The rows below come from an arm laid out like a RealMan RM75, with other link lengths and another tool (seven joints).
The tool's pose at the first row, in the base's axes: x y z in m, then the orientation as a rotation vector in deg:
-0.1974 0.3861 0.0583 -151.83 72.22 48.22
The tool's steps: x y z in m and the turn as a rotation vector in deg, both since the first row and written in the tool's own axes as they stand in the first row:
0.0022 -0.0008 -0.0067 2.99 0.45 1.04
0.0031 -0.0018 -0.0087 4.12 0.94 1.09
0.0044 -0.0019 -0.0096 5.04 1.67 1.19
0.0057 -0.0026 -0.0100 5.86 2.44 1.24
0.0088 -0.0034 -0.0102 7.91 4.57 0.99
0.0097 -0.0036 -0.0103 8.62 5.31 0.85
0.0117 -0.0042 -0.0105 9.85 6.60 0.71
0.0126 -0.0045 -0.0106 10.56 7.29 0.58
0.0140 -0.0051 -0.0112 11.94 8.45 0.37
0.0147 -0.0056 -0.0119 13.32 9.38 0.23
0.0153 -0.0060 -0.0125 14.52 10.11 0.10
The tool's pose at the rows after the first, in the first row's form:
-0.1927 0.3831 0.0627 -149.42 74.02 45.28
-0.1907 0.3825 0.0638 -148.87 74.27 43.75
-0.1895 0.3814 0.0639 -148.63 74.62 42.11
-0.1882 0.3808 0.0634 -148.50 74.90 40.50
-0.1859 0.3791 0.0619 -148.42 75.07 36.20
-0.1853 0.3786 0.0615 -148.39 75.04 34.71
-0.1837 0.3776 0.0605 -148.28 75.13 32.13
-0.1830 0.3771 0.0601 -148.19 75.10 30.71
-0.1816 0.3764 0.0598 -147.85 75.04 28.18
-0.1805 0.3760 0.0599 -147.31 75.02 25.96
-0.1797 0.3757 0.0601 -146.78 74.98 24.14

